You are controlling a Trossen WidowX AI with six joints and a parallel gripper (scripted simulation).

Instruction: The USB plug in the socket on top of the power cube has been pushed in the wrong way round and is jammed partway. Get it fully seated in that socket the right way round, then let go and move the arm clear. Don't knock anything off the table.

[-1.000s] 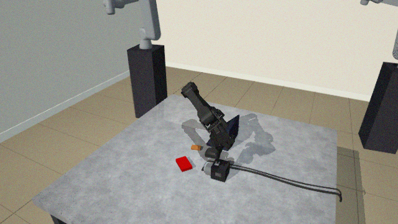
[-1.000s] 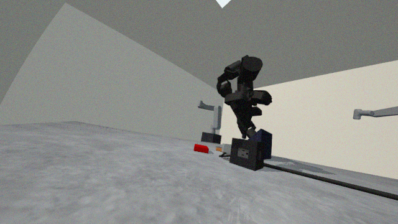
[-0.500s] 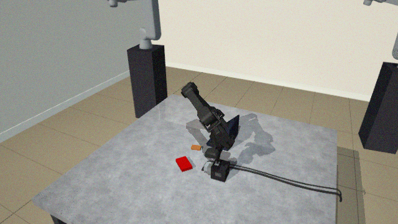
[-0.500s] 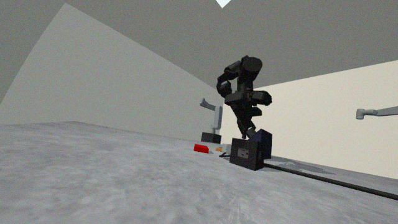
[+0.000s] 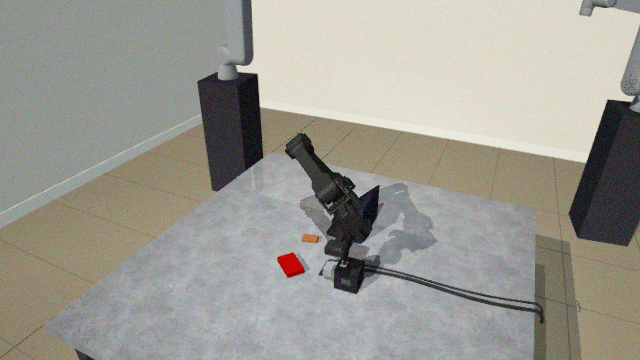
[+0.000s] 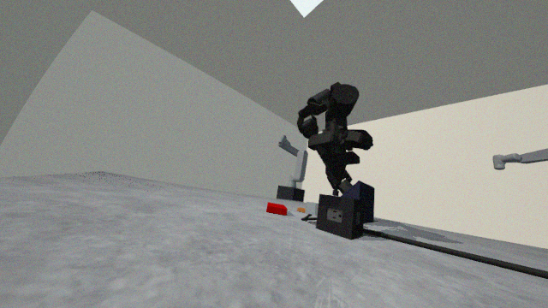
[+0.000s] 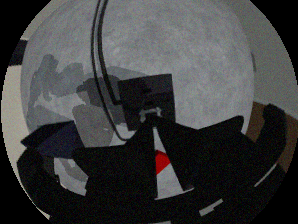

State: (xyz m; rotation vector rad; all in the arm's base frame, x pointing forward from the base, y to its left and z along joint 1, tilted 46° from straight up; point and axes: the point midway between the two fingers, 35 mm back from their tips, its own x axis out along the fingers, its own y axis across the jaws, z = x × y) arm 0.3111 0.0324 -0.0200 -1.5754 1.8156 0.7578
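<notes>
Right now my gripper tip is 2 cm above the USB plug. From my gripper tip the other things lie so: orange block: 18 cm to the right, 18 cm behind, 10 cm below; red flat block: 19 cm to the right, 9 cm below, 1 cm behind.
</notes>
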